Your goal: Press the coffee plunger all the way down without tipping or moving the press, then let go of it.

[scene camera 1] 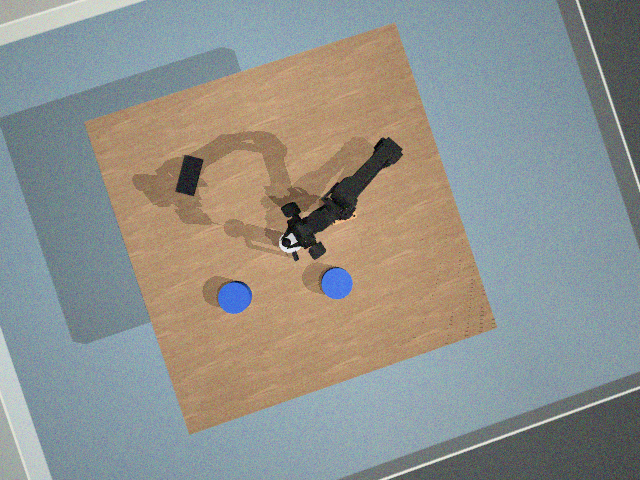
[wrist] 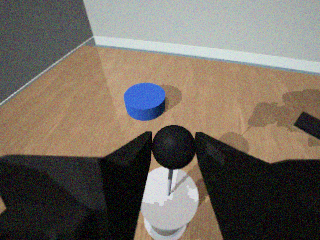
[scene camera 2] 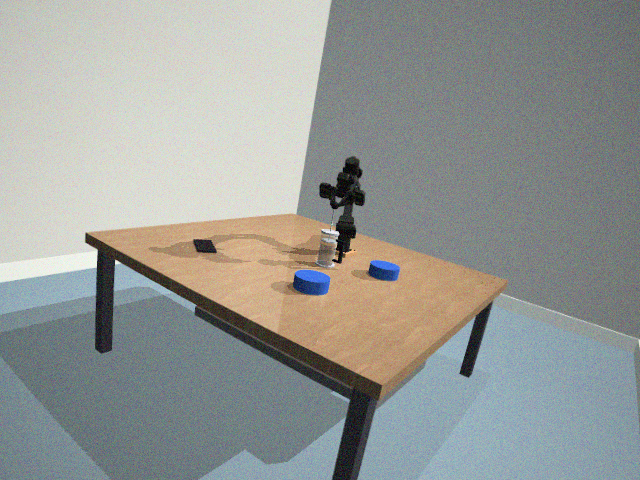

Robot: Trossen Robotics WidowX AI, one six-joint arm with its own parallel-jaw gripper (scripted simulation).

Labels:
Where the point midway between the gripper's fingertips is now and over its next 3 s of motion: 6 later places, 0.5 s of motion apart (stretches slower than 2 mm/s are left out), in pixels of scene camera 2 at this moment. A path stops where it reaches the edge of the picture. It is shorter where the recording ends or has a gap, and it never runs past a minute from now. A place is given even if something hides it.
My gripper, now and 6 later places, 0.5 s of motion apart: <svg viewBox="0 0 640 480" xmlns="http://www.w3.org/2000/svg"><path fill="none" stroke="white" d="M334 205L333 210L332 215L330 220L330 222L330 223L330 224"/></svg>

